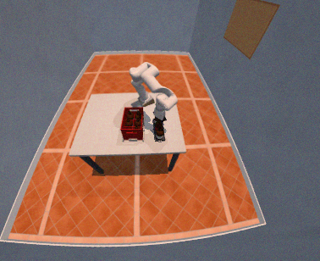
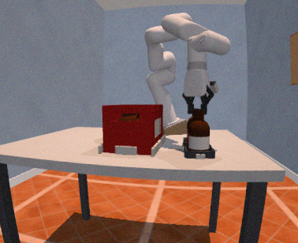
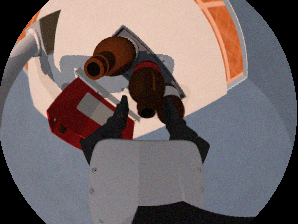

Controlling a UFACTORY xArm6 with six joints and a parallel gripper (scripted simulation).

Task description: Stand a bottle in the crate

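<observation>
My hand is 70 mm above the brown bottle. From my hand the other things lie so: red crate: 240 mm to the right, 70 mm below, 70 mm behind; then tray: 140 mm below.
</observation>
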